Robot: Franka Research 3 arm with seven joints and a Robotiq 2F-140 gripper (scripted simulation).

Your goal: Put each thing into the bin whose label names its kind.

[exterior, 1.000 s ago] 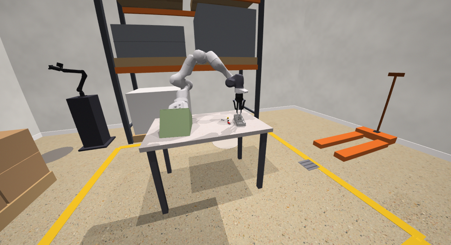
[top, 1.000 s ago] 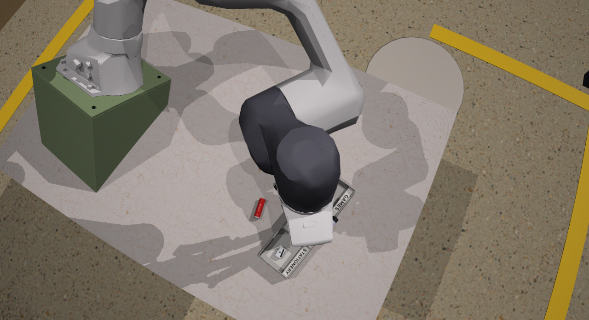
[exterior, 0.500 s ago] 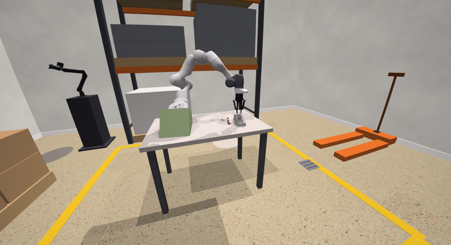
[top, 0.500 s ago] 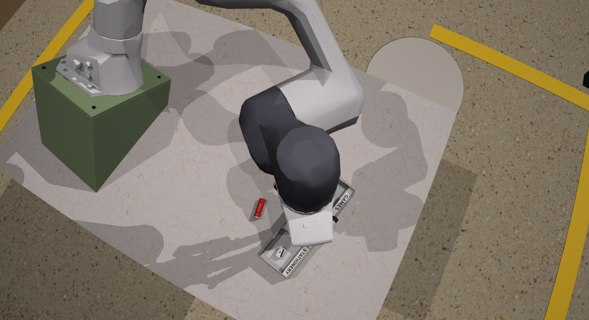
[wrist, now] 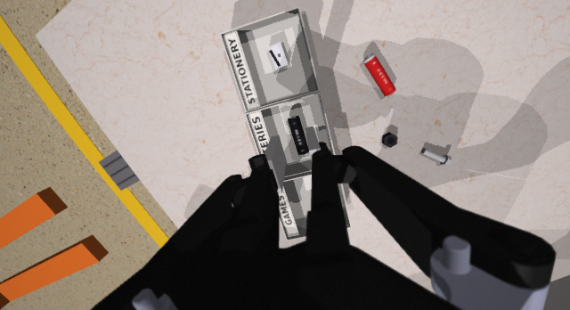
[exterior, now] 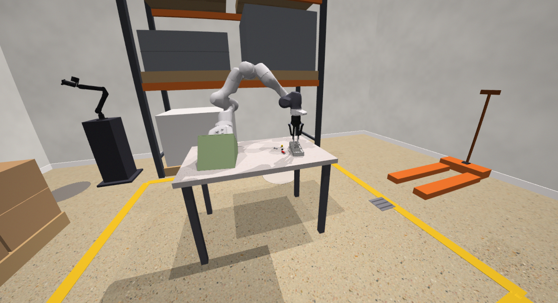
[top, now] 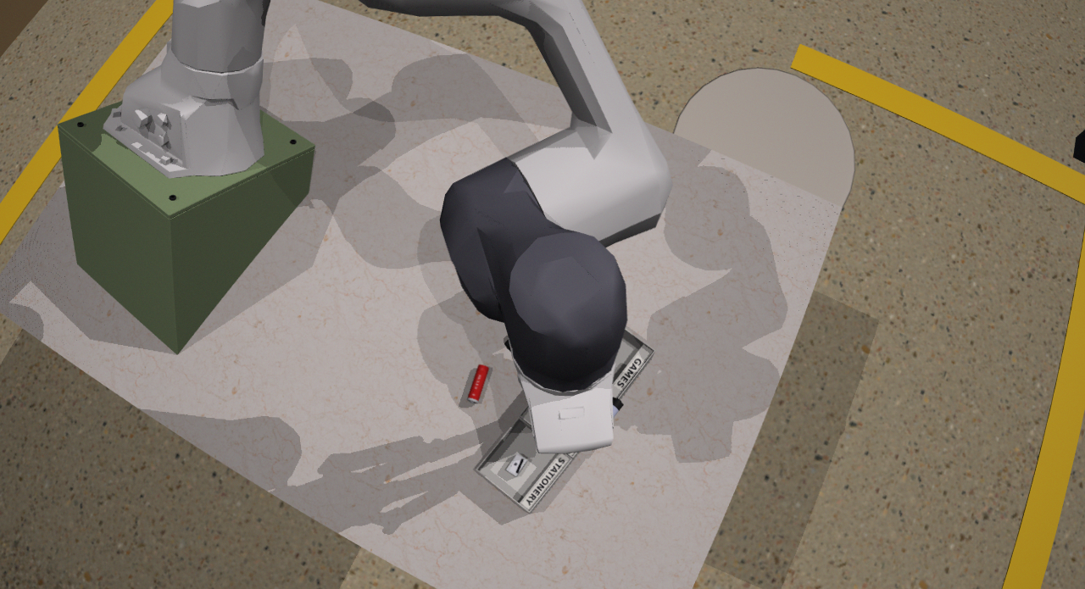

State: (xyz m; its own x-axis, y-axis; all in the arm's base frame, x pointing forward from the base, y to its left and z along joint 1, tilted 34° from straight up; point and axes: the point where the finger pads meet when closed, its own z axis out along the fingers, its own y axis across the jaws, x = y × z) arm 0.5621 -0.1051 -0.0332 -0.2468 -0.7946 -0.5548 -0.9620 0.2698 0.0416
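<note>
The red battery lies 110 mm behind my hand, 10 mm to the right of it and 90 mm below it. Also, from my hand: black nut 100 mm behind, 70 mm to the left, 100 mm below; then black battery 10 mm to the left, 90 mm below; then yellow die 70 mm behind, 150 mm to the left, 90 mm below.
</note>
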